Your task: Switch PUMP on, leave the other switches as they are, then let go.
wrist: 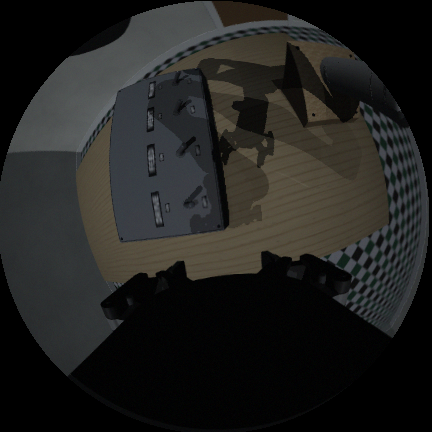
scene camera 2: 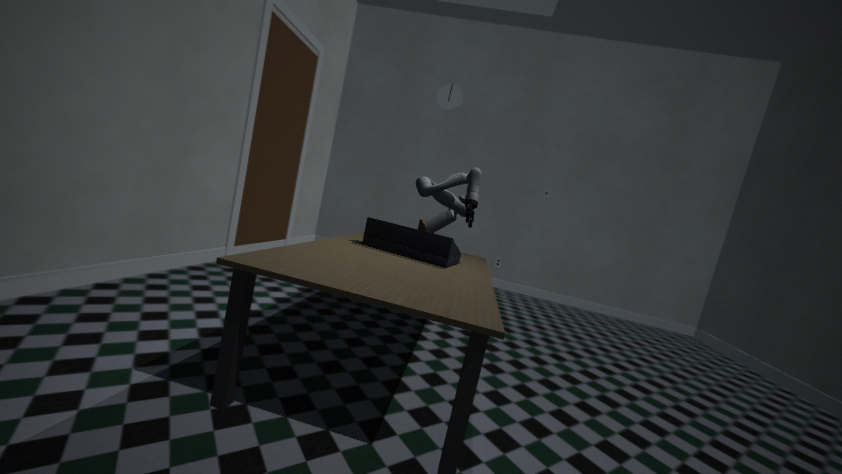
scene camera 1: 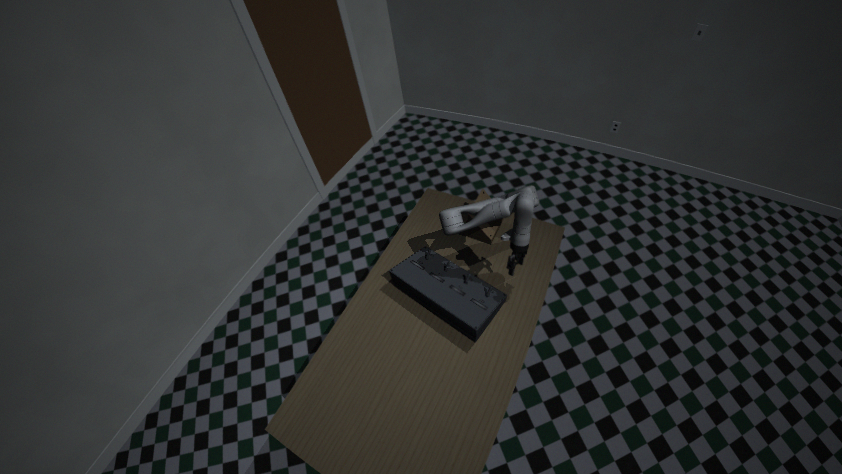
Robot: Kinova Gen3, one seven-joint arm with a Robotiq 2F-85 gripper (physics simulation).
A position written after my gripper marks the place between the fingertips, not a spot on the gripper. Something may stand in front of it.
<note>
I see my gripper (wrist: 223, 265) and a dark grey switch panel (scene camera 1: 465, 306).
The dark grey switch panel shows as well in the wrist view (wrist: 149, 181) and in scene camera 2 (scene camera 2: 439, 250).
</note>
